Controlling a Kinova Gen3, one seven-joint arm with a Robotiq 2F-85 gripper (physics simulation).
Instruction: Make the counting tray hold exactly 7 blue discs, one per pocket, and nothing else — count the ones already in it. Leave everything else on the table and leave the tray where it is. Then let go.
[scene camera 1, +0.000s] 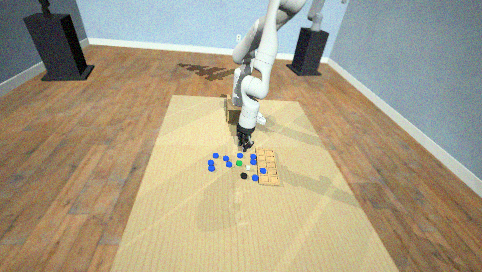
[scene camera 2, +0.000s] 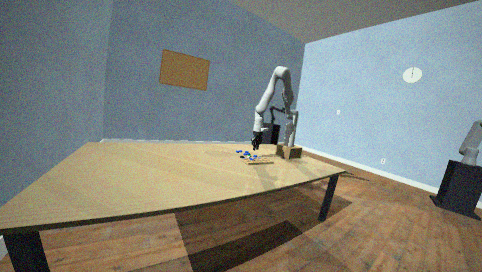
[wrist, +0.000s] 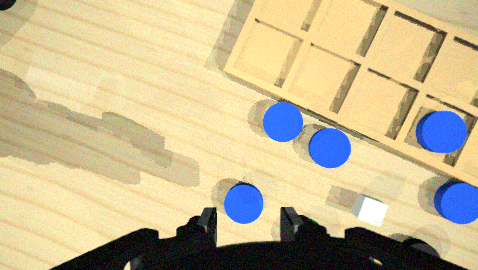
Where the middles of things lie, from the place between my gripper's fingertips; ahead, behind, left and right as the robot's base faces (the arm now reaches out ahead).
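Counting from my hand, I find the wooden counting tray (wrist: 376, 75) 50 mm below, 80 mm ahead and 110 mm to the left. The small white cube (wrist: 366, 208) is 50 mm below my hand as well, 80 mm ahead of it and 10 mm to the left of it.
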